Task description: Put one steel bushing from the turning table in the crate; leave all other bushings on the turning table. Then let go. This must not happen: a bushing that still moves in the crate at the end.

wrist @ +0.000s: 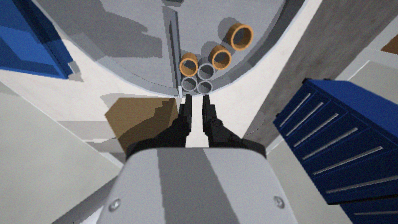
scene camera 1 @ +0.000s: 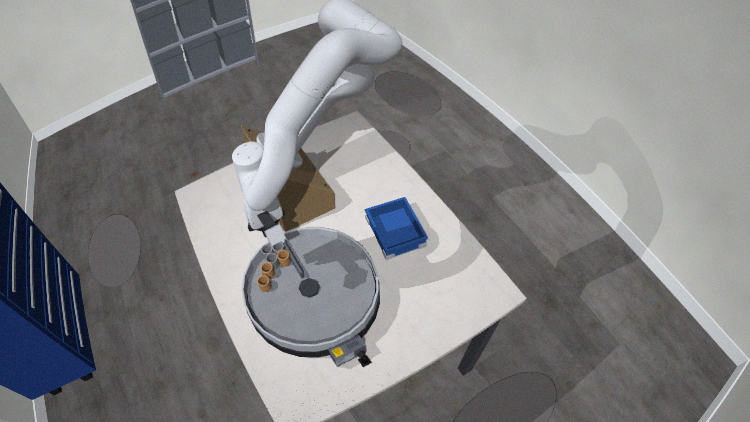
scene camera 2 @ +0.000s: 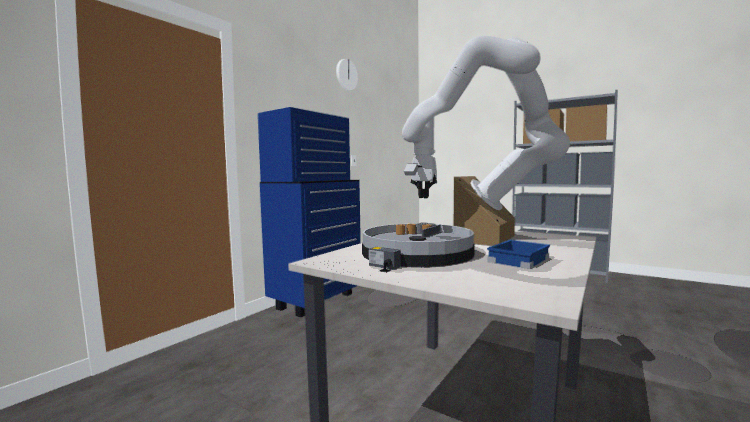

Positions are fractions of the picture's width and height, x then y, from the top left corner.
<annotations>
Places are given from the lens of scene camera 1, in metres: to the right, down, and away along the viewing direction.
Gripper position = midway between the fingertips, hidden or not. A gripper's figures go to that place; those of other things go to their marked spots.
my gripper (scene camera 1: 0.36,0.56): -0.30, 0.07, 1.31
blue crate (scene camera 1: 0.53,0.54): 0.08, 0.06, 1.57
</annotations>
